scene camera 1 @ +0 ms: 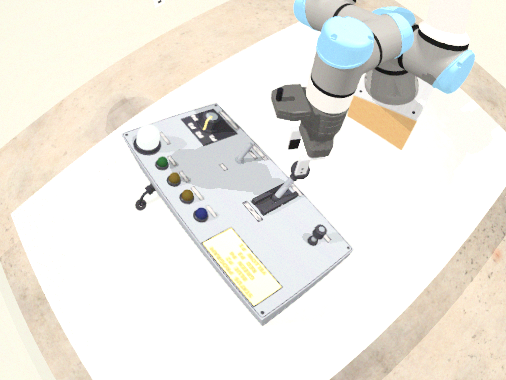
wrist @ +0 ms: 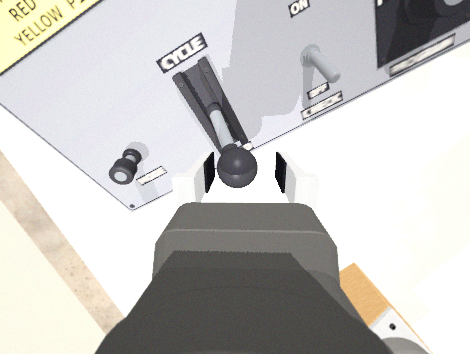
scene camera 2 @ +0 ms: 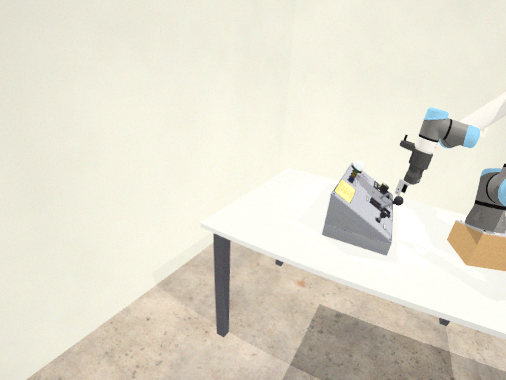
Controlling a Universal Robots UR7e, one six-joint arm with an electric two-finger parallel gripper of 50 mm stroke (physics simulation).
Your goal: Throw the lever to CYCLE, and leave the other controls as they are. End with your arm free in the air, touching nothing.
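Frame: origin at the arm's base, x ahead, y left, z up, level; centimetres.
Seen in the pictures: gripper, between the fingertips: (scene camera 1: 296, 160) (wrist: 244, 164) (scene camera 2: 399, 193); arm's base, origin of its link: (scene camera 1: 391, 85) (scene camera 2: 484, 227).
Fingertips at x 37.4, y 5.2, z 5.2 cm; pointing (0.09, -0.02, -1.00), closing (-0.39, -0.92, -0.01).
Note:
Pixels of each thing's middle, then the offset from my fingertips to it. "spot": a spot on its surface instead.
- grey sloped console, middle of its body: (wrist: 235, 33) (scene camera 1: 234, 197) (scene camera 2: 366, 200) dy -4.1, dx +12.6, dz -8.9 cm
- lever with a black ball knob, middle of its body: (wrist: 237, 167) (scene camera 1: 300, 169) (scene camera 2: 398, 200) dy +1.1, dx -0.4, dz -2.9 cm
- lever's grey rod, a spot on its surface: (wrist: 221, 128) spot: dy +1.2, dx +3.7, dz -5.2 cm
- CYCLE label, a spot on its surface: (wrist: 182, 52) (scene camera 1: 251, 210) spot: dy +1.7, dx +12.0, dz -5.6 cm
- toggle switch, middle of its body: (wrist: 323, 65) (scene camera 1: 245, 151) dy -10.6, dx +5.2, dz -6.3 cm
- small black knob, middle of its body: (wrist: 123, 171) (scene camera 1: 319, 231) dy +13.4, dx +3.9, dz -5.0 cm
- rotary selector, middle of its body: (scene camera 1: 210, 121) (scene camera 2: 383, 187) dy -22.5, dx +7.0, dz -6.7 cm
- white dome, a spot on its surface: (scene camera 1: 148, 138) spot: dy -20.8, dx +22.0, dz +2.7 cm
- yellow placard, a spot on its surface: (scene camera 1: 242, 267) (scene camera 2: 345, 190) spot: dy +11.2, dx +20.5, dz -1.4 cm
A grey sloped console (scene camera 1: 285, 245) (scene camera 2: 352, 222) (wrist: 145, 105) carries a lever with a black ball knob (scene camera 1: 300, 170) (scene camera 2: 398, 200) (wrist: 237, 167). The lever's grey rod (wrist: 221, 128) rises from a black slot and leans toward the console's lower edge, away from the CYCLE label (scene camera 1: 252, 211) (wrist: 182, 52) at the slot's other end. My gripper (scene camera 1: 298, 154) (scene camera 2: 401, 188) (wrist: 244, 164) is open and empty at the ball. In the wrist view the ball shows between the two fingers, nearer the left one. Whether the left finger touches the ball is unclear.
A toggle switch (scene camera 1: 244, 153) (wrist: 324, 66) marked ON and OFF and a small black knob (scene camera 1: 318, 233) (wrist: 125, 167) flank the lever. A rotary selector (scene camera 1: 211, 119), a white dome (scene camera 1: 148, 138), several coloured buttons and a yellow placard (scene camera 1: 242, 267) (scene camera 2: 345, 191) are also on the console.

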